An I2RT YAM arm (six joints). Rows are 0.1 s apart.
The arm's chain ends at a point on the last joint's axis. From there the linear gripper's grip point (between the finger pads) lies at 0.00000 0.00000 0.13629 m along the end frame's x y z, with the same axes.
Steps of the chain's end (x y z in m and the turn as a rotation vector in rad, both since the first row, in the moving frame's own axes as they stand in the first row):
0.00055 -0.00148 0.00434 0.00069 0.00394 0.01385
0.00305 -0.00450 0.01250 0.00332 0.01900 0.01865
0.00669 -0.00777 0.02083 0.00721 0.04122 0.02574
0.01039 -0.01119 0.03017 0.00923 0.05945 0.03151
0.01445 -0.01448 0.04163 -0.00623 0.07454 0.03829
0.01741 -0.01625 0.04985 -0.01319 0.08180 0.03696
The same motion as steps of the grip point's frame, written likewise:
0.00109 -0.00157 0.00434 0.00069 0.00394 0.01385
0.00564 -0.00493 0.01247 0.00332 0.01900 0.01865
0.01232 -0.00868 0.02071 0.00721 0.04122 0.02574
0.01851 -0.01232 0.02992 0.00923 0.05945 0.03151
0.02458 -0.01344 0.04125 -0.00623 0.07454 0.03829
0.02851 -0.01425 0.04938 -0.01319 0.08180 0.03696

